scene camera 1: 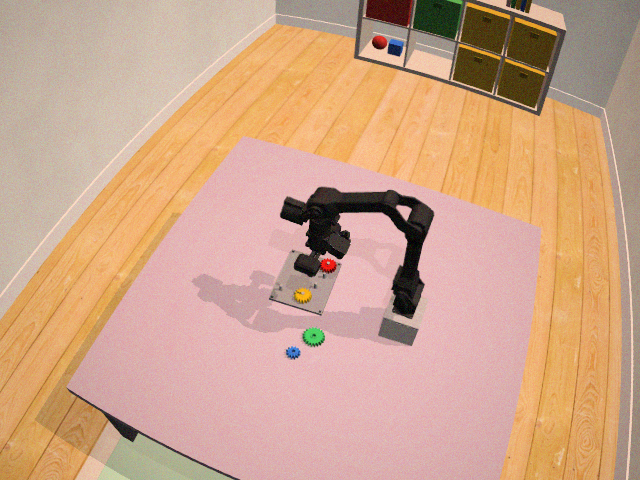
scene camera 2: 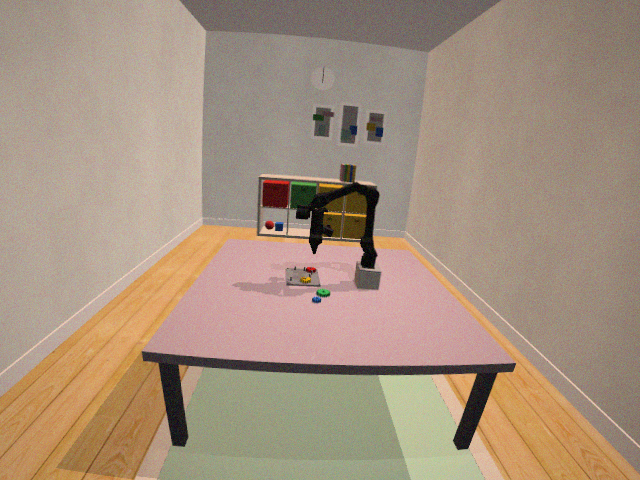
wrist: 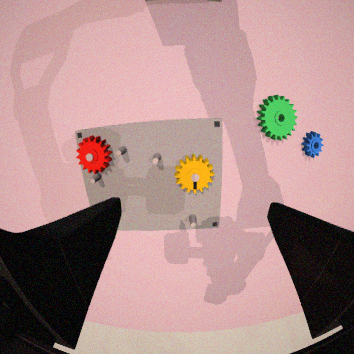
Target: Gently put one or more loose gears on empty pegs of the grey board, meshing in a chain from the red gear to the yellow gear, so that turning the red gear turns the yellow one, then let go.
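Places are measured from the arm's base along level axes (x ahead, y left, z up), in metres.
Pixels of known places: gripper, fingertip midpoint: (scene camera 2: 314, 251) (wrist: 198, 208); arm's base, link origin: (scene camera 1: 405, 306) (scene camera 2: 367, 265).
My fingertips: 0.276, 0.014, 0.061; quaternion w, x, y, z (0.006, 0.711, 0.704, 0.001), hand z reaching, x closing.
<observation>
Ahead of a thing's pixels: the offset from my fingertips to its middle, as dx, dy, dz. Level surfaces: height alone.
The grey board {+0.049, -0.051, -0.151} (scene camera 1: 287, 273) (scene camera 2: 296, 283) (wrist: 165, 132) lies flat on the table. The red gear {+0.008, -0.130, -0.150} (scene camera 1: 328, 266) (scene camera 2: 310, 269) (wrist: 100, 159) and the yellow gear {+0.032, +0.012, -0.150} (scene camera 1: 302, 297) (scene camera 2: 305, 280) (wrist: 186, 172) sit on its pegs, apart from each other. Several bare pegs show, including one {+0.012, -0.039, -0.148} (wrist: 156, 159) between the gears. The green gear {-0.056, +0.131, -0.158} (scene camera 1: 307, 338) (scene camera 2: 323, 293) (wrist: 270, 120) and the smaller blue gear {-0.024, +0.206, -0.158} (scene camera 1: 290, 354) (scene camera 2: 316, 300) (wrist: 308, 143) lie loose on the table beside the board. My gripper (scene camera 1: 310, 262) (scene camera 2: 314, 251) (wrist: 198, 208) is open and empty above the board. Its left finger may hide part of the board in the wrist view.
The arm's grey base block (scene camera 1: 398, 330) (scene camera 2: 367, 279) stands on the pink table {dz -0.167} (scene camera 1: 439, 387) (scene camera 2: 242, 325), to the right of the board in the scene views. A shelf unit (scene camera 1: 552, 77) (scene camera 2: 259, 206) stands against the far wall.
</observation>
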